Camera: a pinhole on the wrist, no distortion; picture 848 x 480 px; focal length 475.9 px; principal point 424.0 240.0 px. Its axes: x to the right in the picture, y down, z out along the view. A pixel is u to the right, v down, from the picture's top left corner.
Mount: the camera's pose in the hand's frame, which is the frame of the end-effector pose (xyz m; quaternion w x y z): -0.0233 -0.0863 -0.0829 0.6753 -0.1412 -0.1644 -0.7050
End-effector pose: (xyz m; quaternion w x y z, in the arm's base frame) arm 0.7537 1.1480 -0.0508 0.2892 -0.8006 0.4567 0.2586
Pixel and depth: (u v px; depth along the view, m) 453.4 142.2 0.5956
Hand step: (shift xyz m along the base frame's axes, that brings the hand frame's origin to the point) -0.2623 0.3637 -0.2483
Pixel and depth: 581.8 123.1 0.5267
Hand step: -0.1316 0.4314 -0.2020
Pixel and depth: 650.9 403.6 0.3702
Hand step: 0.0721 0.2208 -0.2697
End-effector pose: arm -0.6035 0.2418 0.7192 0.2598 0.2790 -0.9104 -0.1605
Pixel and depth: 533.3 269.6 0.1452
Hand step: 0.0017 -0.0233 -0.0829
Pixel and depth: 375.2 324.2 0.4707
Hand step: -0.2854 0.1394 -0.1789
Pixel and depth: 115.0 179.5 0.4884
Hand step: -0.2420 0.4055 -0.0340
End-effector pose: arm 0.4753 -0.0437 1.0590 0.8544 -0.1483 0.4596 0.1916
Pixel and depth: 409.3 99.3 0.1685
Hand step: 0.0131 0.0058 0.1002
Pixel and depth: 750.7 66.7 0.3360
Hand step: 0.2149 -0.0283 0.3172
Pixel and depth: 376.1 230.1 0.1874
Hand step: 0.0373 0.0369 0.0670
